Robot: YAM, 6 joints.
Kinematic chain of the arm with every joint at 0, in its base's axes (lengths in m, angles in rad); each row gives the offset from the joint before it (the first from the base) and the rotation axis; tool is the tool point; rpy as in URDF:
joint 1: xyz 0 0 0.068 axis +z
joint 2: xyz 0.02 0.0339 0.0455 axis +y
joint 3: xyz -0.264 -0.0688 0 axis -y
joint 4: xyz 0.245 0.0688 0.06 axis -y
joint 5: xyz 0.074 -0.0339 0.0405 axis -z
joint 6: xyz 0.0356 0 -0.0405 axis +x
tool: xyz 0 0 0 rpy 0 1.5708 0
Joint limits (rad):
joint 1: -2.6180..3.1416
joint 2: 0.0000..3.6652
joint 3: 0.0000..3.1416
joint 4: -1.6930..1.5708
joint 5: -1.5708..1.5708
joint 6: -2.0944..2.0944
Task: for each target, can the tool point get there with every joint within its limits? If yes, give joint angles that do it. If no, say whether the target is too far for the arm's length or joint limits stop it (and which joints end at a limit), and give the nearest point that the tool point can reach.
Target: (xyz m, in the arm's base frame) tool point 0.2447 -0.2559 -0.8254
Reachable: no: too far | nearest point 0.2042 -0.2136 -0.3773 | short by 0.452 m
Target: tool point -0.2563 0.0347 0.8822
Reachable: no: too far | nearest point -0.2037 0.0276 0.7112 | short by 0.179 m
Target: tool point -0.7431 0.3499 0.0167
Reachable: no: too far | nearest point -0.5802 0.2732 0.0384 | short by 0.181 m
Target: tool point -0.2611 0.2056 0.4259
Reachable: yes | joints 2.4945 1.5082 1.1600 1.1218 0.1873 -1.4584
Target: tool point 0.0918 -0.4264 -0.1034
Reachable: yes | joints -1.3130 2.7772 1.5288 0.0173 0.5950 -1.1329
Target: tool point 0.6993 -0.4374 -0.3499
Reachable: no: too far | nearest point 0.4768 -0.2982 -0.1988 | short by 0.303 m
